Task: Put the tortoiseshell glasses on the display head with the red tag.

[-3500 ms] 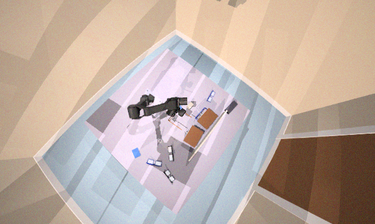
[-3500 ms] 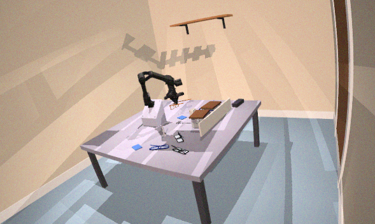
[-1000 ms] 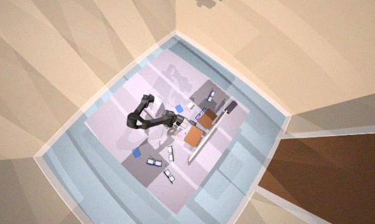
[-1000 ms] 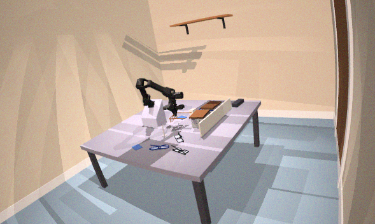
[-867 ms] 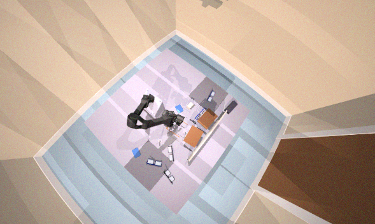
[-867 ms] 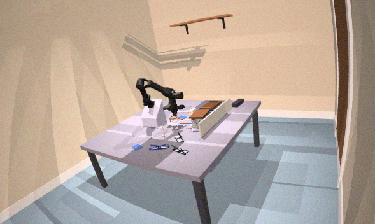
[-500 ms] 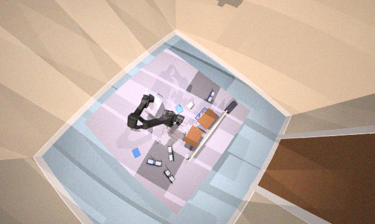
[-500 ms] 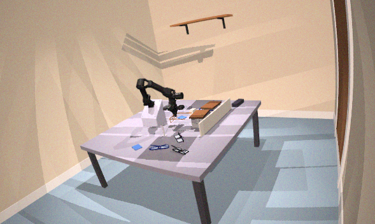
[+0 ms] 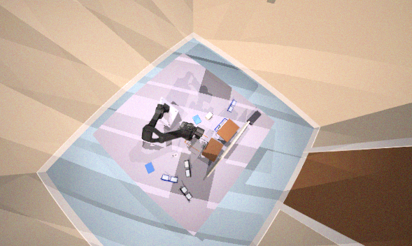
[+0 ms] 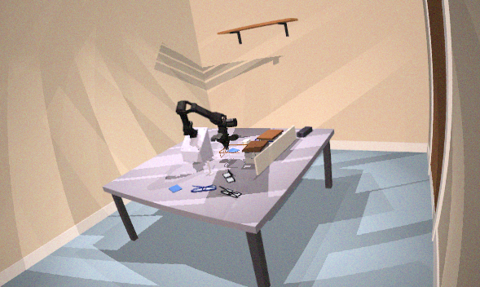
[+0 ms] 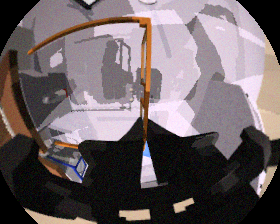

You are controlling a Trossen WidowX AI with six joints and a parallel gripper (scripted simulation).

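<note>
Now: gripper tip 200 mm short of the display head, 30 mm to the left of it and 10 mm above it. From my gripper tip the other things lie so: long beige board: 340 mm ahead, 70 mm to the left, 10 mm below; small stand: 240 mm to the right, 40 mm below; white cube: 40 mm ahead, 220 mm to the left, 40 mm below.
</note>
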